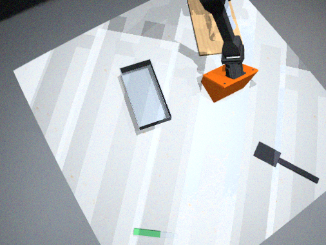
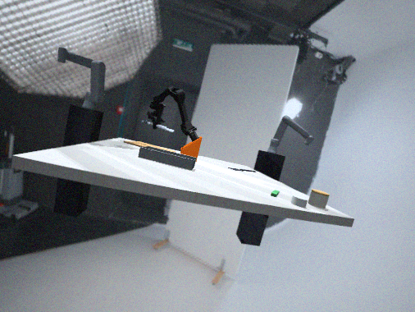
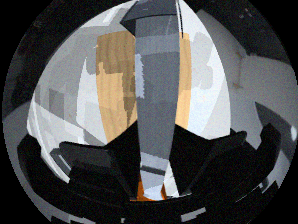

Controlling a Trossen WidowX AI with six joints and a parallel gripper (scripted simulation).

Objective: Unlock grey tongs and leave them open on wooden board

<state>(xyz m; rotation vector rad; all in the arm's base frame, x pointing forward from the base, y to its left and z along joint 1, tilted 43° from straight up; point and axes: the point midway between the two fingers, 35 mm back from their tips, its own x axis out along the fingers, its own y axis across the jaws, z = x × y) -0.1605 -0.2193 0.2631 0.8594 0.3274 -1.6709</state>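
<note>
The wooden board lies 1 cm ahead of my gripper tip and 15 cm below it. Round my gripper tip: dark spatula: 12 cm ahead, 77 cm to the left, 15 cm below; roasting tin: 52 cm ahead, 19 cm to the left, 13 cm below; green-handled tool: 77 cm ahead, 75 cm to the left, 15 cm below.
</note>
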